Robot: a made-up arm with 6 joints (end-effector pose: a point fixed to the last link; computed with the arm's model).
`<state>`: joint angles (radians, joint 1 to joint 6).
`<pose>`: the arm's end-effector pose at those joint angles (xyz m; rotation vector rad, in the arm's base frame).
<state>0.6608 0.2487 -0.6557 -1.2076 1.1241 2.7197</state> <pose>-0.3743 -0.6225 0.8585 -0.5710 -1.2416 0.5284</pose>
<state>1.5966 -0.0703 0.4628 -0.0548 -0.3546 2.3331</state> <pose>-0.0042 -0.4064 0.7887 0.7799 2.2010 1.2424</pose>
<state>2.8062 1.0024 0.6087 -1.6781 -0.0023 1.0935</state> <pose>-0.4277 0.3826 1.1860 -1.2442 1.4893 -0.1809</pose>
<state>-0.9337 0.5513 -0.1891 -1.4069 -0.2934 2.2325</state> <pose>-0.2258 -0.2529 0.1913 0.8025 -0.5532 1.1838</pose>
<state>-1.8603 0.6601 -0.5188 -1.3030 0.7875 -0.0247</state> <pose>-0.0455 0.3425 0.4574 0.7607 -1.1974 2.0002</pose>
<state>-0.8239 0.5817 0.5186 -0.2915 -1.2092 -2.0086</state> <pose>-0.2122 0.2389 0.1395 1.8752 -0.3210 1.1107</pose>
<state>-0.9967 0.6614 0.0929 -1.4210 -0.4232 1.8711</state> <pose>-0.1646 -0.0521 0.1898 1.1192 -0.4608 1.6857</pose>
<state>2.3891 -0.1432 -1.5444 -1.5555 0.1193 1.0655</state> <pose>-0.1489 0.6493 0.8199 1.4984 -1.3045 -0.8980</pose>
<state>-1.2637 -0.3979 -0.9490 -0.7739 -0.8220 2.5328</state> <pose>0.1366 -0.2474 0.8611 -0.6745 -1.3844 1.8581</pose>
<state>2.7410 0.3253 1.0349 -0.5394 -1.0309 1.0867</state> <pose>-0.4952 -0.0964 0.9175 1.7909 2.0657 0.5794</pose>
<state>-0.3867 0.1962 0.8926 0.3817 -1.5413 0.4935</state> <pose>-0.6549 -0.0536 0.6009 0.9638 0.7665 -0.0976</pose>
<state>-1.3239 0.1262 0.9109 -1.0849 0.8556 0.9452</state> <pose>-0.2497 0.3778 0.2590 1.8234 -0.7556 2.4037</pose>
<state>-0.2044 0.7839 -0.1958 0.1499 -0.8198 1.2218</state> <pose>-0.1075 0.2920 0.4905 0.0048 -0.3696 -2.2271</pose>
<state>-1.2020 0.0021 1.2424 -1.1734 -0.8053 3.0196</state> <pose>-0.2434 0.3029 0.1048 1.9816 -0.0723 2.0773</pose>
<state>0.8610 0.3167 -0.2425 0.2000 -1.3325 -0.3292</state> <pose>-0.2246 -0.4025 0.8601 -0.3435 -0.1891 0.4674</pose>
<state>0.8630 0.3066 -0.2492 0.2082 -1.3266 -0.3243</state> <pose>-0.2209 -0.4011 0.8613 -0.3476 -0.1879 0.4757</pose>
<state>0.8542 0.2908 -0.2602 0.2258 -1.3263 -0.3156</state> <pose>-0.2129 -0.3999 0.8576 -0.3405 -0.1800 0.4961</pose>
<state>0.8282 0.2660 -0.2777 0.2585 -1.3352 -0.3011</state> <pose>-0.1981 -0.3987 0.8459 -0.3157 -0.1612 0.5360</pose>
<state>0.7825 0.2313 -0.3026 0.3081 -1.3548 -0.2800</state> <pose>-0.1760 -0.3961 0.8248 -0.2716 -0.1320 0.5987</pose>
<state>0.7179 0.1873 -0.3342 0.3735 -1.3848 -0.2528</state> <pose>-0.1475 -0.3898 0.7948 -0.2106 -0.0957 0.6843</pose>
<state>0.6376 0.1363 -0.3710 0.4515 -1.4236 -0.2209</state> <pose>-0.1146 -0.3776 0.7578 -0.1382 -0.0578 0.7898</pose>
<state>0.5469 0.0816 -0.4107 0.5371 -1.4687 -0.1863</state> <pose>-0.0801 -0.3580 0.7176 -0.0618 -0.0239 0.9098</pose>
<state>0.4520 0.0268 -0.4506 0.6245 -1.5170 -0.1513</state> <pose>-0.0467 -0.3312 0.6784 0.0112 0.0016 1.0362</pose>
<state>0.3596 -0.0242 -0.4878 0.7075 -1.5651 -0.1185</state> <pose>-0.0170 -0.2999 0.6438 0.0747 0.0171 1.1597</pose>
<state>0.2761 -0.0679 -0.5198 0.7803 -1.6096 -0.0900</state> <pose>0.0073 -0.2678 0.6163 0.1255 0.0231 1.2706</pose>
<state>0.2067 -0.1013 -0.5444 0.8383 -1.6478 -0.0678</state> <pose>0.0256 -0.2392 0.5961 0.1635 0.0227 1.3608</pose>
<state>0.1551 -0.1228 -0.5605 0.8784 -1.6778 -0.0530</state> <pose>0.0378 -0.2175 0.5825 0.1903 0.0197 1.4254</pose>
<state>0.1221 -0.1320 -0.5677 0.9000 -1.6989 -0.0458</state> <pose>0.0444 -0.2042 0.5737 0.2090 0.0170 1.4628</pose>
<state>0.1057 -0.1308 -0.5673 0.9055 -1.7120 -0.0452</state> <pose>0.0466 -0.1990 0.5683 0.2221 0.0161 1.4766</pose>
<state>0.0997 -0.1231 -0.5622 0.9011 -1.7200 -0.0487</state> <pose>0.0461 -0.1988 0.5648 0.2321 0.0168 1.4756</pose>
